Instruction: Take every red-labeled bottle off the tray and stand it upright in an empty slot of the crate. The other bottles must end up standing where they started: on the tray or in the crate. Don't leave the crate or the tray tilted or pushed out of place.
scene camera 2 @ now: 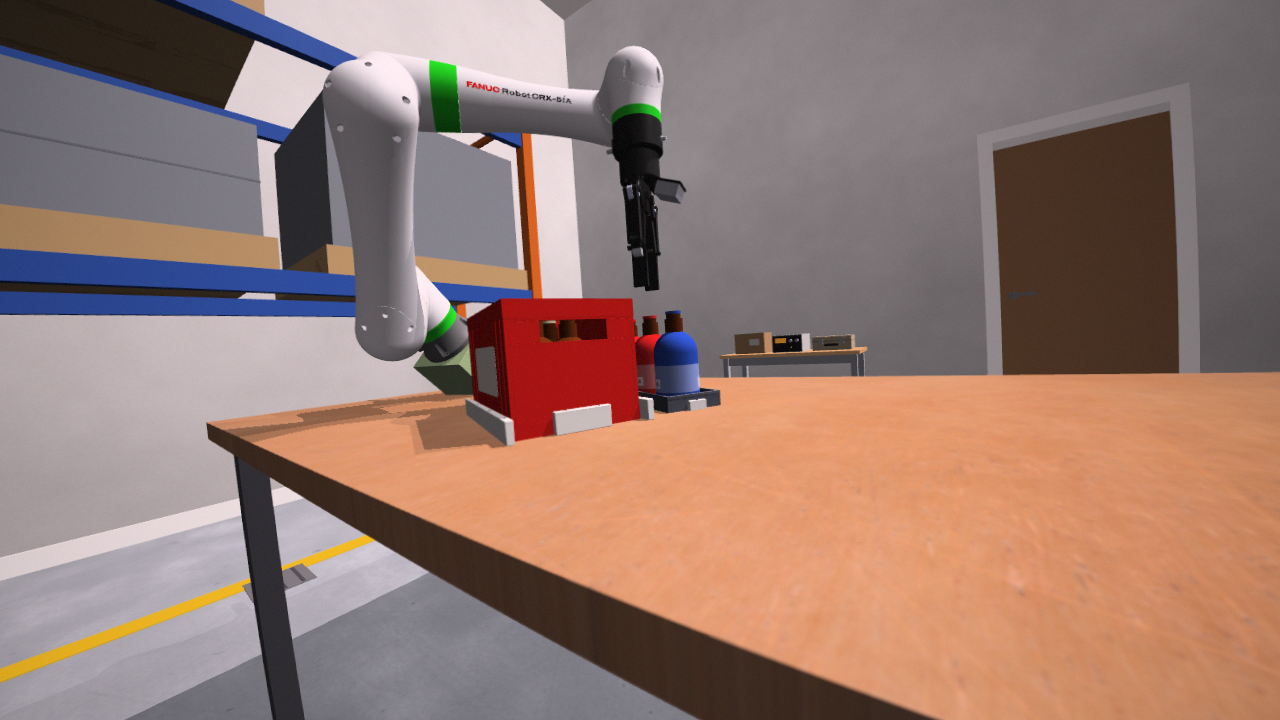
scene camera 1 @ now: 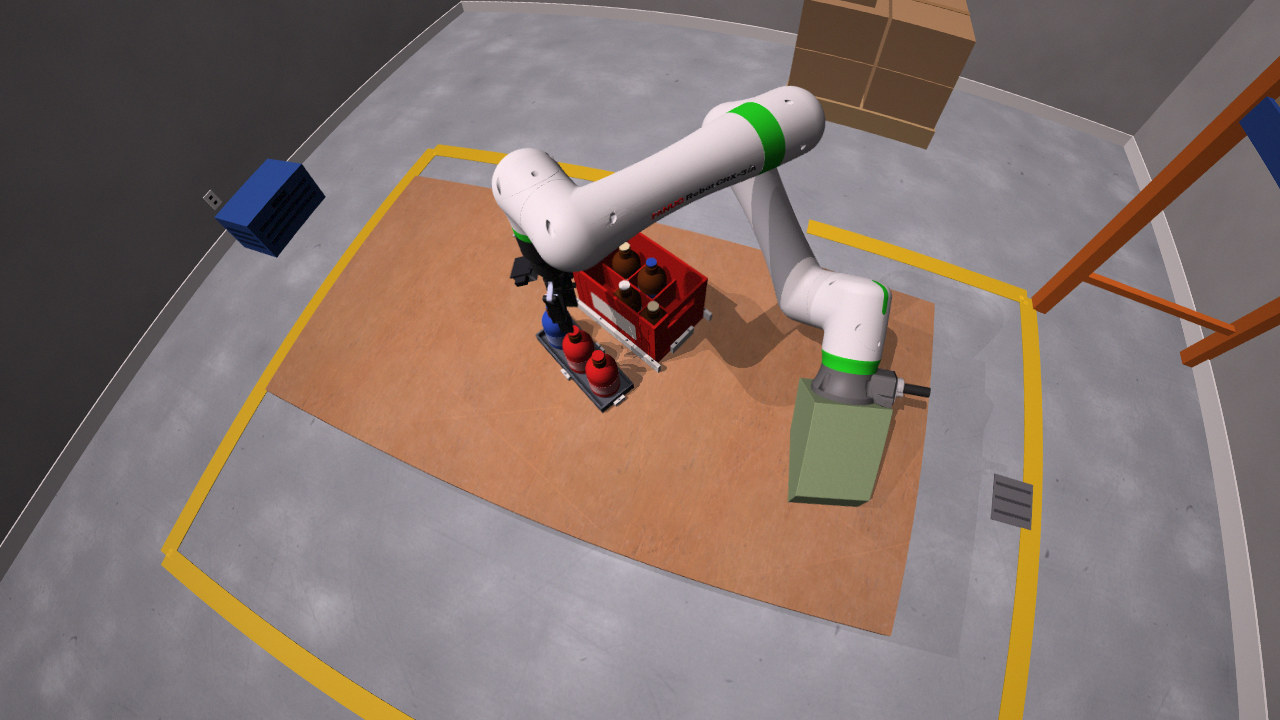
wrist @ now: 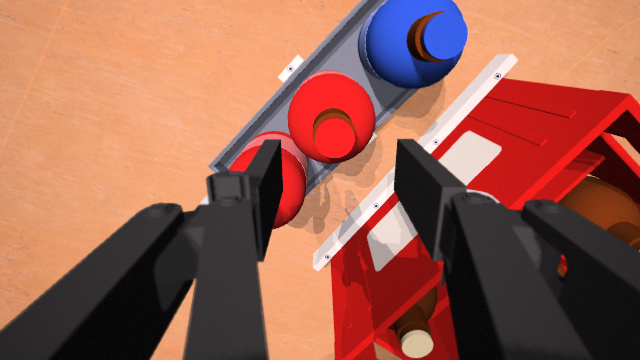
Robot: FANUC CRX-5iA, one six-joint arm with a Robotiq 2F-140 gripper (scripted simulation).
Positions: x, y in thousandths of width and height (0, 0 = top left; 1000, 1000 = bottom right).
my gripper: scene camera 2 506, 401; scene camera 1 445, 442; wrist 529, 460
red-labeled bottle: scene camera 2 504, 481; scene camera 1 452, 483; wrist 518, 332
